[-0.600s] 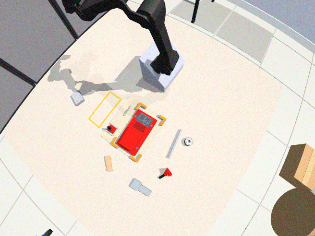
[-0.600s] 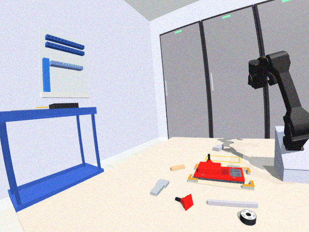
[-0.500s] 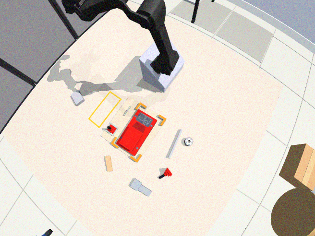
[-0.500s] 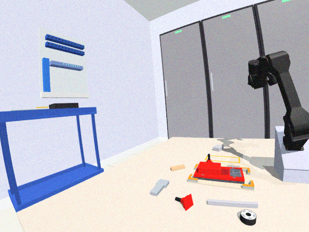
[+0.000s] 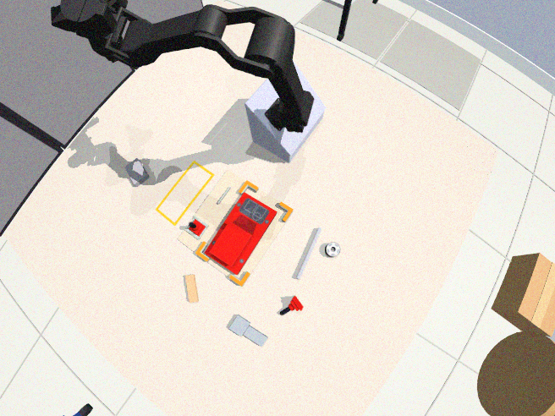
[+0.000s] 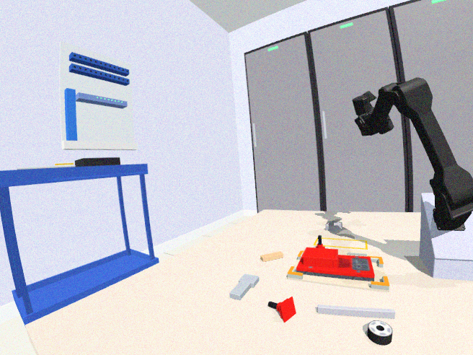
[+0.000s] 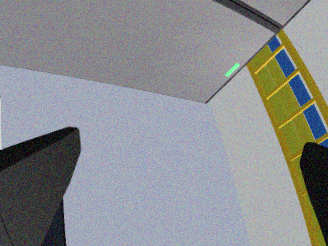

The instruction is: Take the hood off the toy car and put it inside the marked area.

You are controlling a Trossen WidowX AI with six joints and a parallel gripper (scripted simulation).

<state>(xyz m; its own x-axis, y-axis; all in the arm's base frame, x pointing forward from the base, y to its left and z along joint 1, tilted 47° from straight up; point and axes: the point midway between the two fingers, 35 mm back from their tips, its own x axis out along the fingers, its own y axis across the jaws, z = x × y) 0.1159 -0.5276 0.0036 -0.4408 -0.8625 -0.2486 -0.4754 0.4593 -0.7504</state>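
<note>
The hood is 50 cm below my gripper tip, 46 cm to the left of it and 24 cm ahead of it. Round my gripper tip: grey bar (65 cm to the left, 53 cm below, 14 cm ahead); then tan block (53 cm below, 44 cm to the left, 40 cm ahead); then small grey piece (52 cm below, 23 cm ahead, 7 cm to the left).
</note>
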